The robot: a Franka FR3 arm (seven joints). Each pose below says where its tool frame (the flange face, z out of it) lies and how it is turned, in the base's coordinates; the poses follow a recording.
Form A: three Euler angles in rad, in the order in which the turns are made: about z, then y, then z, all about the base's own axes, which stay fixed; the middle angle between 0 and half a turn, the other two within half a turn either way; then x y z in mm.
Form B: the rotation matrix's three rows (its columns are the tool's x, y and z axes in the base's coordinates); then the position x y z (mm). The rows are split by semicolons. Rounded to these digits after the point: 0 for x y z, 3 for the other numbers.
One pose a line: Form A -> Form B
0.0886 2.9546 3.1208 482 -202 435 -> 0.977 -0.108 -0.186; -0.109 -0.994 0.004; -0.185 0.016 -0.983; 482 -202 435
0.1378 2.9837 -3.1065 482 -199 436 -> 0.982 -0.101 -0.157; -0.103 -0.995 -0.006; -0.156 0.022 -0.988; 482 -199 436
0.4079 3.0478 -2.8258 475 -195 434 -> 0.992 -0.090 -0.089; -0.093 -0.995 -0.029; -0.086 0.037 -0.996; 475 -195 434
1.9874 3.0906 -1.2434 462 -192 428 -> 0.996 -0.089 0.016; -0.089 -0.995 -0.048; 0.021 0.047 -0.999; 462 -192 428
